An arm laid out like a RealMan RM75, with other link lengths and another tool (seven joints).
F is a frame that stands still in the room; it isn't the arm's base.
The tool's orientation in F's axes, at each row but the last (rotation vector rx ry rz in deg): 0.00 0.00 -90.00; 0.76 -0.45 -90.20; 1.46 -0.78 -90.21; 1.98 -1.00 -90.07; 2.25 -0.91 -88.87; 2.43 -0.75 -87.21; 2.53 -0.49 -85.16; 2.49 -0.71 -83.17; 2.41 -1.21 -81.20
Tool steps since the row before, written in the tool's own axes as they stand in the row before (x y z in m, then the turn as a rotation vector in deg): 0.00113 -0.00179 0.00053 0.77 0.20 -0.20; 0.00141 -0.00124 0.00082 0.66 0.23 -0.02; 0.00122 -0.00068 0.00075 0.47 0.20 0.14; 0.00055 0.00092 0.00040 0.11 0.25 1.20; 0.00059 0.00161 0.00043 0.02 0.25 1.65; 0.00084 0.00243 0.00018 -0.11 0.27 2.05; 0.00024 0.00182 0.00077 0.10 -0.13 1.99; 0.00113 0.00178 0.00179 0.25 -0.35 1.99; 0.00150 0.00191 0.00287 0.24 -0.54 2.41
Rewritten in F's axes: -0.00179 -0.00113 0.00053 0.20 -0.77 -0.20; -0.00126 -0.00141 0.00080 0.23 -0.66 -0.02; -0.00070 -0.00122 0.00072 0.19 -0.47 0.14; 0.00091 -0.00056 0.00042 0.21 -0.12 1.21; 0.00161 -0.00057 0.00048 0.19 -0.04 1.66; 0.00246 -0.00073 0.00025 0.19 0.08 2.06; 0.00181 -0.00011 0.00083 -0.19 -0.16 1.98; 0.00184 -0.00095 0.00183 -0.39 -0.33 1.97; 0.00200 -0.00124 0.00293 -0.59 -0.36 2.38
